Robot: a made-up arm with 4 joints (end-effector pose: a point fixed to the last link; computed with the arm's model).
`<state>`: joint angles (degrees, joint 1 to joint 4).
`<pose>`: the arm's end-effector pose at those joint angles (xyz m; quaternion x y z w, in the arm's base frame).
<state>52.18 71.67 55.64 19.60</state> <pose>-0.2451 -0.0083 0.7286 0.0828 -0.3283 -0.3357 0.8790</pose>
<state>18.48 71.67 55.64 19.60</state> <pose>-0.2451 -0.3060 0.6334 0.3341 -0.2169 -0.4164 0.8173</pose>
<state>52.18 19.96 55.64 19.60</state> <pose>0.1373 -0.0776 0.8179 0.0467 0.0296 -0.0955 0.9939</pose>
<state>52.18 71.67 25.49 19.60</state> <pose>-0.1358 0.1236 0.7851 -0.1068 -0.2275 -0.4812 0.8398</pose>
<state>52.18 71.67 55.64 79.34</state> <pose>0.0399 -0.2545 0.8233 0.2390 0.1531 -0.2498 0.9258</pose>
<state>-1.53 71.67 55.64 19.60</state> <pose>-0.2451 -0.4395 0.5018 0.4710 -0.1412 -0.4478 0.7468</pose>
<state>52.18 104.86 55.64 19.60</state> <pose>-0.3799 0.1289 0.5519 0.0976 -0.5274 -0.4569 0.7096</pose>
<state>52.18 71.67 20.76 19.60</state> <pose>-0.1130 0.1405 0.7887 -0.1362 -0.2101 -0.5013 0.8283</pose>
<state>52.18 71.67 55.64 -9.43</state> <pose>-0.2905 0.0991 0.5717 -0.0040 -0.5381 -0.3457 0.7687</pose>
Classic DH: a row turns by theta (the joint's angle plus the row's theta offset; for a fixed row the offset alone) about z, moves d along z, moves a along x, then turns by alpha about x. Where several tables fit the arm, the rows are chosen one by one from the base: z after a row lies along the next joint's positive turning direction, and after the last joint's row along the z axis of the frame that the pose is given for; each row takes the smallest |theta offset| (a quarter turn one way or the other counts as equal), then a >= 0, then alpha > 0; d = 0 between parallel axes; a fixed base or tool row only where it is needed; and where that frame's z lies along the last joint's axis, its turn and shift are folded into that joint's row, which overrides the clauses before.
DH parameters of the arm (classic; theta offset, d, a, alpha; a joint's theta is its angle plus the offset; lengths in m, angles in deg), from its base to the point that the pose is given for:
base (fixed): -90 0.1894 0 90
joint 1: 0 -0.0628 0.093 90
joint 2: 0 -0.1798 0.0832 90
joint 3: 90 0.1656 0.0438 -90
joint 4: 90 -0.0589 0.0743 -90
tool (fixed): 180 0.3828 0 0

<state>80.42 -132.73 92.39 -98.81</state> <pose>0.1296 0.0757 0.5118 0.0708 0.2922 0.0056 0.9537</pose>
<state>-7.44 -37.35 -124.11 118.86</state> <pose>0.6020 0.0429 0.5180 -0.5232 0.2797 -0.6274 0.5043</pose>
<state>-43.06 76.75 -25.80 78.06</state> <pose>0.0963 -0.6628 -0.0156 0.4138 0.7608 -0.3237 0.3811</pose>
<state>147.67 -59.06 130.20 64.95</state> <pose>0.4704 -0.1807 0.0572 0.0881 0.7349 -0.3845 0.5517</pose>
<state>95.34 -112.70 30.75 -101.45</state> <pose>0.1706 0.0083 0.4489 0.1047 0.1071 0.4681 0.8709</pose>
